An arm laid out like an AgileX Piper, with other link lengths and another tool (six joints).
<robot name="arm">
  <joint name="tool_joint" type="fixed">
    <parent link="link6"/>
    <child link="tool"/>
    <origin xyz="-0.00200 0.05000 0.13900" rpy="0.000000 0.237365 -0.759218"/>
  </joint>
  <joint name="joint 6" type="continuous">
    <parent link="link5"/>
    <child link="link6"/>
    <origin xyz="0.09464 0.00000 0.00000" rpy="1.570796 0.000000 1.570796"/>
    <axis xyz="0 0 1"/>
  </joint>
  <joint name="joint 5" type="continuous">
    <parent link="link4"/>
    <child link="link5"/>
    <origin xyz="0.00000 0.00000 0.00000" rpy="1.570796 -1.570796 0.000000"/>
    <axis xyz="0 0 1"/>
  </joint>
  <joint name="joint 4" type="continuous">
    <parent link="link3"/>
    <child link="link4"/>
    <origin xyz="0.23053 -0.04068 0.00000" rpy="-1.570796 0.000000 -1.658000"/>
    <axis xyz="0 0 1"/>
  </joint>
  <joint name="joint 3" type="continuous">
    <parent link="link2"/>
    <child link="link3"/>
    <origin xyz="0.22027 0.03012 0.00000" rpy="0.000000 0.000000 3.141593"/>
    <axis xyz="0 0 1"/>
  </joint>
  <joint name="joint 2" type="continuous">
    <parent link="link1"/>
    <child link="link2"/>
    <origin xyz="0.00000 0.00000 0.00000" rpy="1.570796 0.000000 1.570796"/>
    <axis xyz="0 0 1"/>
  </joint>
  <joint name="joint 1" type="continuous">
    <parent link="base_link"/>
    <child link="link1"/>
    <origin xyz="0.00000 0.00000 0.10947" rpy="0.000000 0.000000 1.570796"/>
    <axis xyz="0 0 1"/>
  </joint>
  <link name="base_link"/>
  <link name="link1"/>
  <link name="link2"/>
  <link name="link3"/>
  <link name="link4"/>
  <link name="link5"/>
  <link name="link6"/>
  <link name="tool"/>
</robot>
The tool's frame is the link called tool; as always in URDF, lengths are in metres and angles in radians. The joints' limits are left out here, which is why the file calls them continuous.
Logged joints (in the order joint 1, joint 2, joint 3, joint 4, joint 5, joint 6), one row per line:
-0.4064, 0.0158, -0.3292, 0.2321, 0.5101, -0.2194
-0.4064, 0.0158, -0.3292, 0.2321, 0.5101, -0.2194
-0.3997, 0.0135, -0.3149, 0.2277, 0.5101, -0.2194
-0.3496, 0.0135, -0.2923, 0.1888, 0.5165, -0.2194
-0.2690, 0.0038, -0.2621, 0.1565, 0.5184, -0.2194
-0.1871, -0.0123, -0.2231, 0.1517, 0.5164, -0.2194
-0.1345, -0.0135, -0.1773, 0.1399, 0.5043, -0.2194
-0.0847, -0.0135, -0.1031, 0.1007, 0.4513, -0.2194
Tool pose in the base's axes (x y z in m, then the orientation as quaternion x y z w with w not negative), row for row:
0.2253, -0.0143, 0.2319, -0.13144, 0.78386, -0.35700, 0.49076
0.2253, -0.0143, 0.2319, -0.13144, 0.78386, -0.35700, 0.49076
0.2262, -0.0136, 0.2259, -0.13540, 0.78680, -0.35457, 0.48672
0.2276, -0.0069, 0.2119, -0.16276, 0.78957, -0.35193, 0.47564
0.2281, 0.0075, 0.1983, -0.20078, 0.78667, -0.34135, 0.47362
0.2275, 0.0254, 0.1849, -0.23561, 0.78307, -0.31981, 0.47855
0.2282, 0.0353, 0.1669, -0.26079, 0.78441, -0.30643, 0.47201
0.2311, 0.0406, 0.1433, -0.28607, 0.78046, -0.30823, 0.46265
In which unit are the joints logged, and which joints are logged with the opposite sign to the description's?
The joints are logged in radians. Opposite sign: none.
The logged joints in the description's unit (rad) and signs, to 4 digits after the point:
-0.4064, 0.0158, -0.3292, 0.2321, 0.5101, -0.2194
-0.4064, 0.0158, -0.3292, 0.2321, 0.5101, -0.2194
-0.3997, 0.0135, -0.3149, 0.2277, 0.5101, -0.2194
-0.3496, 0.0135, -0.2923, 0.1888, 0.5165, -0.2194
-0.2690, 0.0038, -0.2621, 0.1565, 0.5184, -0.2194
-0.1871, -0.0123, -0.2231, 0.1517, 0.5164, -0.2194
-0.1345, -0.0135, -0.1773, 0.1399, 0.5043, -0.2194
-0.0847, -0.0135, -0.1031, 0.1007, 0.4513, -0.2194

